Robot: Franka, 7 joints.
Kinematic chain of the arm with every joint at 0, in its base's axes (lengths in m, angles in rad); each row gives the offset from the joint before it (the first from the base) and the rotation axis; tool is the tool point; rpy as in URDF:
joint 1: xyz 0 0 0.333 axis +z
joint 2: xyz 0 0 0 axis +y
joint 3: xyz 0 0 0.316 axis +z
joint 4: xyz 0.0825 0 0 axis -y
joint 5: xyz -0.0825 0 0.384 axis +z
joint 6: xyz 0 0 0 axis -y
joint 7: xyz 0.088 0 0 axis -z
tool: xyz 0 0 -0.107 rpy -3.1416 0 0
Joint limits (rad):
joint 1: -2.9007..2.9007
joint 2: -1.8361..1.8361
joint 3: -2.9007..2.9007
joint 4: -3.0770..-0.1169
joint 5: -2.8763..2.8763
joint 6: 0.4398..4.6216
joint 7: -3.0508..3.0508
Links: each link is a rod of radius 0.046 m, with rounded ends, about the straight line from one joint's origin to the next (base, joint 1, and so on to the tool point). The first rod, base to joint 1, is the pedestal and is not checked.
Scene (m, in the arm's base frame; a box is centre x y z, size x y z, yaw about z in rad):
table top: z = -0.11
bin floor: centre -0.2 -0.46 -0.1 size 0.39 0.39 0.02 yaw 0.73
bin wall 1: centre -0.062 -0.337 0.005 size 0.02 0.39 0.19 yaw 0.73
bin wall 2: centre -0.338 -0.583 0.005 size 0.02 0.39 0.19 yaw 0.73
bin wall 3: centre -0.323 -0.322 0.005 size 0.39 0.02 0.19 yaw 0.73
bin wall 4: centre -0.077 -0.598 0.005 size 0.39 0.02 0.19 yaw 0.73
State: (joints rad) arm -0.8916 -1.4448 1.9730 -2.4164 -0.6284 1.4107 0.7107
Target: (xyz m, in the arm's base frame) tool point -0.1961 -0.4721 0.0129
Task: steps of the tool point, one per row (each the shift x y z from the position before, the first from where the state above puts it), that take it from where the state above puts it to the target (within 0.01 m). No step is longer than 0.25 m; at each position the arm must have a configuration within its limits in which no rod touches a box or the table.
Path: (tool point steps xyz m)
1: -0.0839 0.1402 -0.0027
2: -0.1419 0.1028 0.0099
3: -0.1811 0.0422 0.0225
4: -0.1930 -0.0323 0.0344
5: -0.1729 -0.1082 0.0450
6: -0.1226 -0.1718 0.0537
7: -0.0110 -0.1616 -0.0817
8: 0.0544 -0.1971 -0.0654
9: 0.1402 -0.1848 -0.0357
10: 0.2131 -0.1167 -0.0036
11: -0.0024 -0.0109 -0.1031
12: 0.0024 0.0109 -0.1087

